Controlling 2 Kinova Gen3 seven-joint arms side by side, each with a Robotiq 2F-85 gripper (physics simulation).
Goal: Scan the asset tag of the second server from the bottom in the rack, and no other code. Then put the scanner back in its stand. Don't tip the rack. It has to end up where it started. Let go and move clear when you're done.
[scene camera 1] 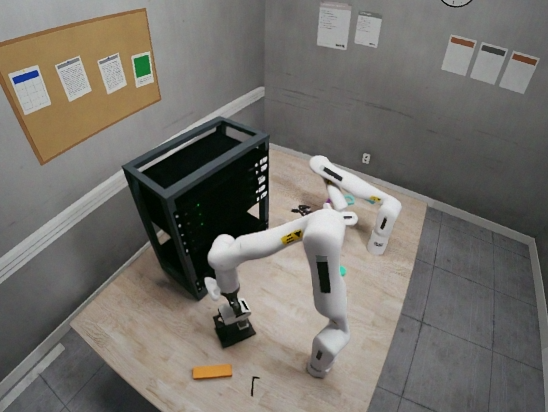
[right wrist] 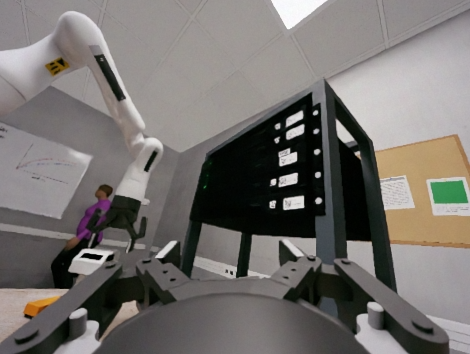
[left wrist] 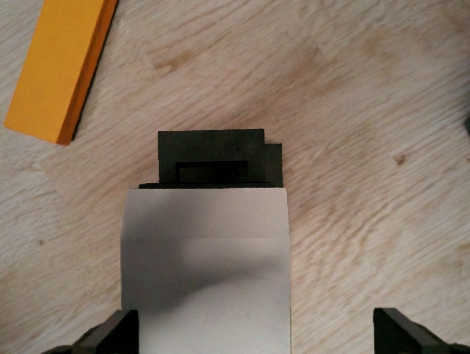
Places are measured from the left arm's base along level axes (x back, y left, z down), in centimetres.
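Pixels of known places: left gripper, fingertip midpoint: [scene camera 1: 232, 303] [right wrist: 109, 251] [left wrist: 254, 335]; right gripper, fingertip midpoint: [scene camera 1: 294, 218] [right wrist: 230, 252]; left arm's base, origin of the base link: [scene camera 1: 318, 366]; right arm's base, origin of the base link: [scene camera 1: 374, 248].
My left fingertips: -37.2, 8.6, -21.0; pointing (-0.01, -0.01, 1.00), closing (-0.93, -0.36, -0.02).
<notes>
Ahead of a thing's pixels: the offset from my left fingertips to its top centre, as dx, dy, dz. "*": to the spot under its first point.
The white scanner @(+1.6, +0.8, -0.2) [scene camera 1: 231, 315] [left wrist: 207, 265] [right wrist: 92, 261] rests in its black stand [scene camera 1: 232, 337] [left wrist: 212, 142]. My left gripper [scene camera 1: 236, 306] [left wrist: 254, 335] [right wrist: 109, 251] is open over the scanner; in the left wrist view one fingertip is at the scanner's left edge and the other stands well apart from its right side. The dark rack [scene camera 1: 217, 168] [right wrist: 330, 225] stands upright. In the right wrist view the second-lowest server's white tag @(* -21.2, -40.9, -19.1) [right wrist: 288, 179] sits above the lowest tag @(* -21.3, -42.1, -14.6) [right wrist: 293, 202], with a small square code @(* -21.1, -37.4, -19.2) [right wrist: 273, 182] beside it. My right gripper [scene camera 1: 296, 210] [right wrist: 230, 252] is open and empty, away from the rack.
An orange block @(+7.7, +21.2, +17.5) [scene camera 1: 212, 371] [left wrist: 55, 70] [right wrist: 40, 306] and a hex key @(+23.4, +13.8, +20.4) [scene camera 1: 253, 385] lie near the stand. A green disc @(+18.4, -54.0, +19.1) [scene camera 1: 342, 271] is partly behind the left arm. A teal ring @(-6.1, -103.9, +19.5) [scene camera 1: 349, 200] lies by the right arm. A person [right wrist: 95, 220] shows in the background.
</notes>
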